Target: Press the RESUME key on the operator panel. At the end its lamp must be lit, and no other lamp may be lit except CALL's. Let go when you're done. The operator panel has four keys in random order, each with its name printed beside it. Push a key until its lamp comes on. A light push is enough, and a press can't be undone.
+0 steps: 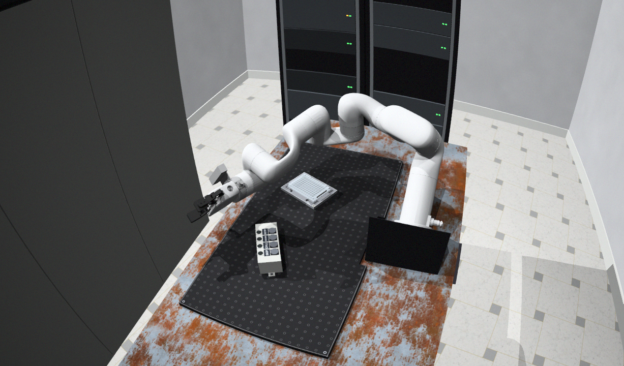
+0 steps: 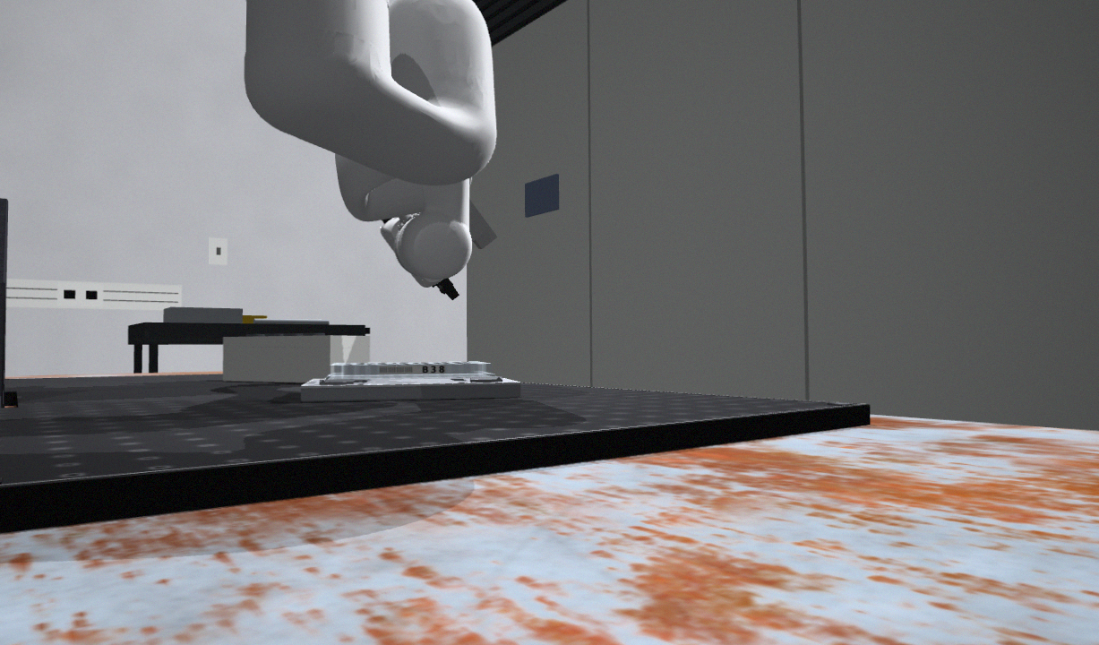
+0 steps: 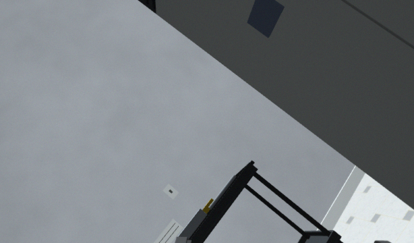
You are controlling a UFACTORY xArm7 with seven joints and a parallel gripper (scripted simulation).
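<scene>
Right now the white operator panel is 21 cm behind my hand, 8 cm to the right of it and 14 cm below it. The rest, counted from my hand: white well plate (20 cm behind, 40 cm to the right, 16 cm below).
</scene>
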